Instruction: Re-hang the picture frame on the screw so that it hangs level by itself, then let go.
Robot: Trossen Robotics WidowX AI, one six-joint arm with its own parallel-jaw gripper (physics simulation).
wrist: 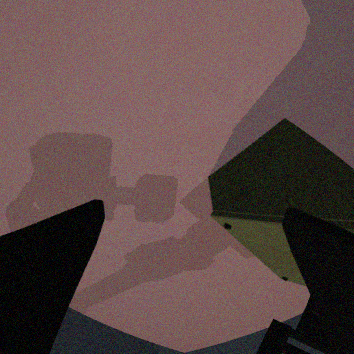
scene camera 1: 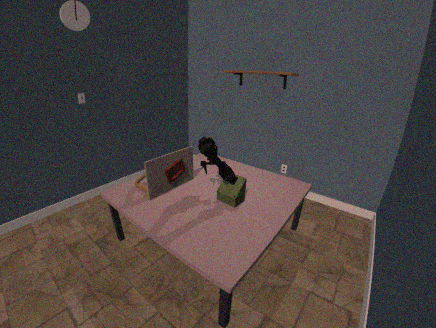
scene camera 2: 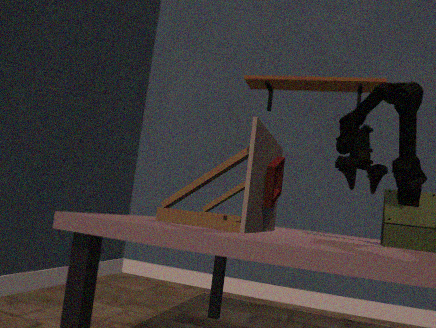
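Where they show: gripper, fingertip midpoint: (wrist: 195, 213) (scene camera 1: 212, 174) (scene camera 2: 362, 191); arm's base at its link origin: (scene camera 1: 232, 179) (scene camera 2: 408, 199).
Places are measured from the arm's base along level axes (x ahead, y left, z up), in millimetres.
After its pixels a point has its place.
Note:
The red picture frame (scene camera 1: 173, 165) {x 396, y 229, z 59 mm} (scene camera 2: 270, 185) {x 397, y 291, z -18 mm} is against the front face of the upright grey board (scene camera 1: 156, 180) {x 414, y 381, z -22 mm} (scene camera 2: 250, 185) {x 407, y 452, z -35 mm}. In scene camera 1 its edges look tilted against the board's, the right end higher. The screw cannot be made out. My gripper (scene camera 1: 205, 170) {x 146, y 54, z 8 mm} (scene camera 2: 363, 191) {x 146, y 54, z 8 mm} (wrist: 195, 213) {x 146, y 54, z 8 mm} is open and empty, fingers pointing down, in the air between the board and the green base block. It is well apart from the frame. The frame does not show in the wrist view.
The green block (scene camera 1: 231, 191) {x -42, y 59, z -57 mm} (scene camera 2: 407, 215) {x 4, y 58, z -55 mm} (wrist: 260, 245) {x 21, y 65, z -61 mm} under my arm stands on the pink table (scene camera 1: 225, 245) {x -296, y 410, z -159 mm} (scene camera 2: 115, 227) {x 626, y 704, z -174 mm} (wrist: 125, 75) {x 232, y 76, z -159 mm}. Wooden braces (scene camera 1: 141, 184) {x 611, y 415, z -121 mm} (scene camera 2: 205, 177) {x 547, y 432, z -23 mm} stand behind the board. A wooden shelf (scene camera 1: 260, 73) (scene camera 2: 315, 83) is on the wall behind.

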